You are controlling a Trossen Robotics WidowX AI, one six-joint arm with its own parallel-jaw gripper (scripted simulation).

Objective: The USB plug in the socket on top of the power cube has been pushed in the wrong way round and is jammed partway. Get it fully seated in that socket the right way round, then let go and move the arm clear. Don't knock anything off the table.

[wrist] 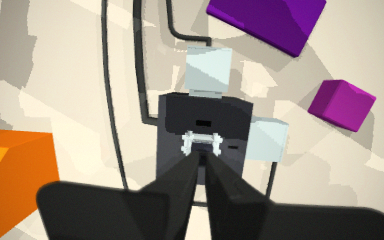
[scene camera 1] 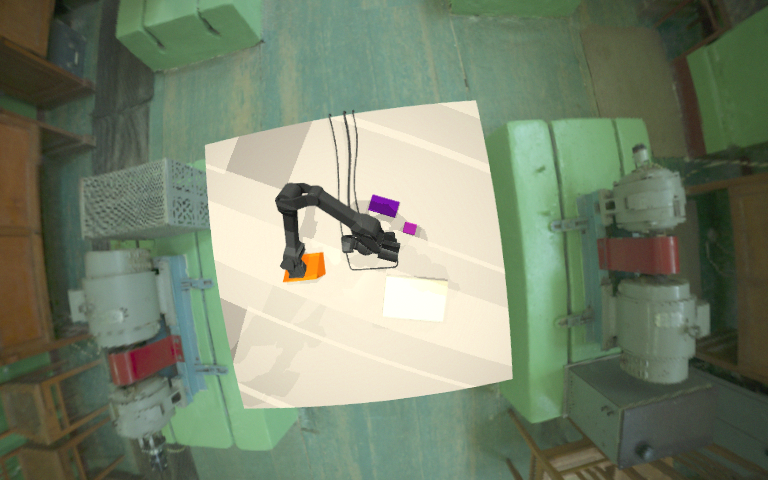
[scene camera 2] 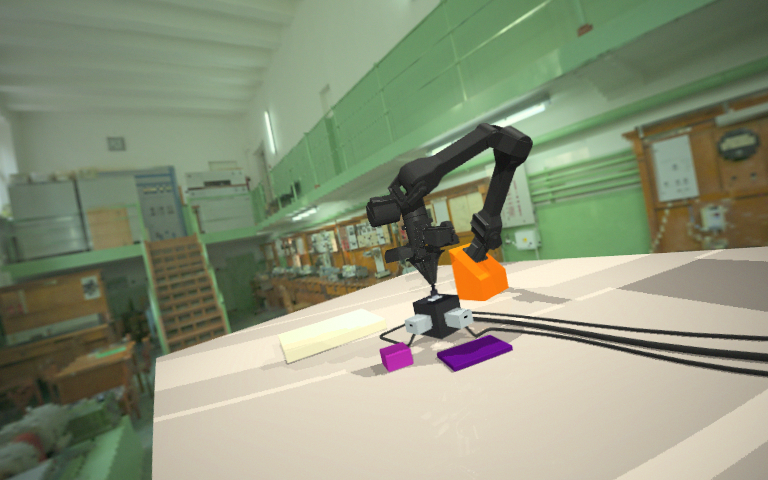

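Note:
A magenta cube [scene camera 2: 397, 356], a cream slab [scene camera 2: 301, 343] and a dark purple flat block [scene camera 2: 459, 357] are visible. Scene camera 1 also has the slab [scene camera 1: 418, 299], but in the wrist view the slab is out of frame. The cube [wrist: 338, 102], on the other hand, does appear in the wrist view. A USB plug is carried by the gripper [scene camera 2: 433, 284], and the wrist view shows the gripper [wrist: 202, 158] as well.

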